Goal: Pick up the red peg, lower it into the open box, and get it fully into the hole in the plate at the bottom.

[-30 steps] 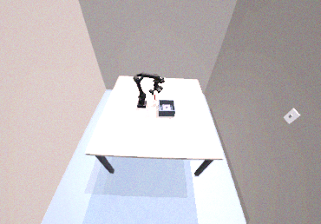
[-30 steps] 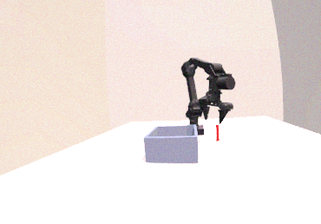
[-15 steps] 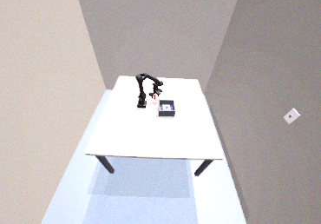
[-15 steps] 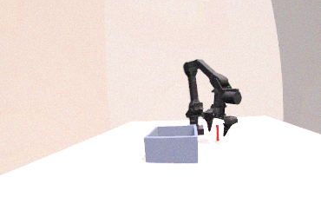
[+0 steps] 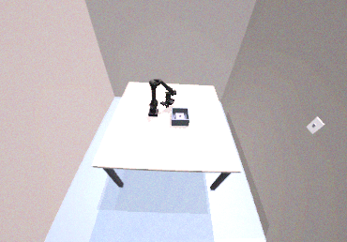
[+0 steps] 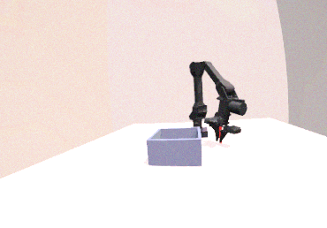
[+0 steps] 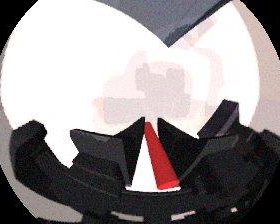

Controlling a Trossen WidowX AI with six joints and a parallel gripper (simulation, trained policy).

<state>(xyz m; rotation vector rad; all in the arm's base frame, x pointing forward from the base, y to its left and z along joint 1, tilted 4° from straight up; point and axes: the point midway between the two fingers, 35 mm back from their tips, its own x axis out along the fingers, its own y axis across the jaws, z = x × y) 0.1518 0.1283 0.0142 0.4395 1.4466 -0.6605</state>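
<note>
Now: gripper tip 170 mm short of the plate, 160 mm to the left of it and 40 mm below it. Round my gripper tip: grey-blue box 170 mm ahead, 160 mm to the right, 20 mm above; then red peg 10 mm to the left, 30 mm above.
</note>
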